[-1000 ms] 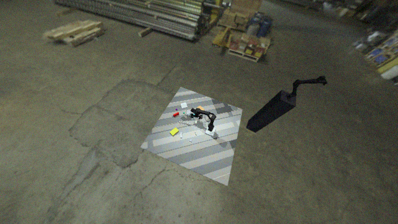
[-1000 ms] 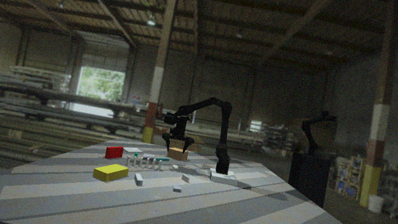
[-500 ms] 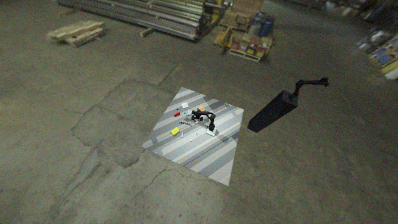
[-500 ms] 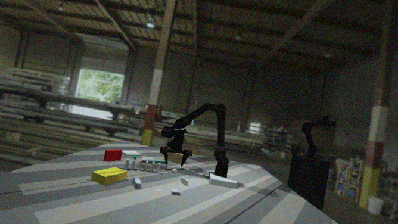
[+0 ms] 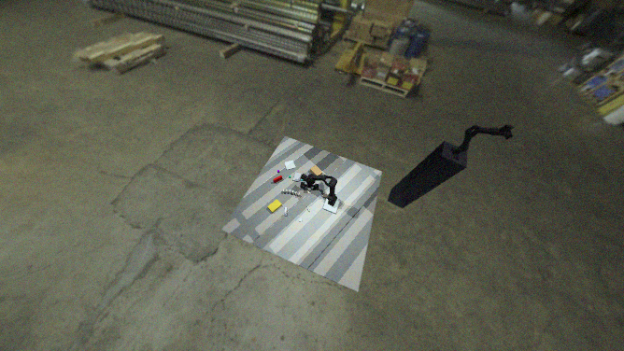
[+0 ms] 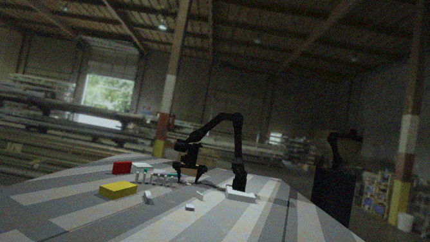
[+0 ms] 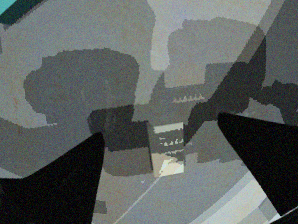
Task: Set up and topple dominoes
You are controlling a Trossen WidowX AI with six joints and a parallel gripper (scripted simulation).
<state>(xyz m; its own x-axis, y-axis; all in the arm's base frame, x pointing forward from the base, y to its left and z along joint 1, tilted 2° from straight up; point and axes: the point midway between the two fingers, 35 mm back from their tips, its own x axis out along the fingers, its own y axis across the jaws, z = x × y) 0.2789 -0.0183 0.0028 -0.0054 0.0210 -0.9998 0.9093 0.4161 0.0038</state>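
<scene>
The teal bar is 10 cm ahead of my gripper tip and 8 cm to the right of it. Also, from my gripper tip: green piece: 25 cm ahead, 2 cm to the right, 1 cm above; tan box: 4 cm ahead, 23 cm to the right, 3 cm above; grey flat plate: 19 cm ahead, 6 cm to the right.
</scene>
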